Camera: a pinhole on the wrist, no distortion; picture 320 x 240 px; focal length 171.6 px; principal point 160.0 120.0 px. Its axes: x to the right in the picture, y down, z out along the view. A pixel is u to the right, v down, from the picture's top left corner.
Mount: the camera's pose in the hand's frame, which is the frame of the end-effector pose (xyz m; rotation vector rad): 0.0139 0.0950 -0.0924 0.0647 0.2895 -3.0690
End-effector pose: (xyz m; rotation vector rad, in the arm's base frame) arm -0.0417 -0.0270 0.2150 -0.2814 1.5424 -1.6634
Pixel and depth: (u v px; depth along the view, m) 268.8 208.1 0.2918
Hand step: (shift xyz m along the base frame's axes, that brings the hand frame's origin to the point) 0.1639 -0.0067 0.2027
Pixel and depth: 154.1 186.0 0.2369
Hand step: 0.0534 -0.1059 0.0553
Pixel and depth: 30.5 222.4 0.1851
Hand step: -0.0638 -0.1636 -0.0020
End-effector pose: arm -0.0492 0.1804 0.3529 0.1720 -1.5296 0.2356
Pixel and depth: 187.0 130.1 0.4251
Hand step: -0.3045 -0.0971 -0.0546
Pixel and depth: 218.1 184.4 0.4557
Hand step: -0.2657 -0.2486 -0.1283
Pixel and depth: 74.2 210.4 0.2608
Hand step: -0.1145 -0.1096 0.1510
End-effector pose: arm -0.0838 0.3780 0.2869 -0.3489 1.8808 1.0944
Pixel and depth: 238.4 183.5 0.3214
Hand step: 0.2401 0.0792 0.0234
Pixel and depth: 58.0 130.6 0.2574
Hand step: -0.0188 0.1836 -0.1399
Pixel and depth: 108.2 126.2 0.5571
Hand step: 0.1810 0.3865 -0.2347
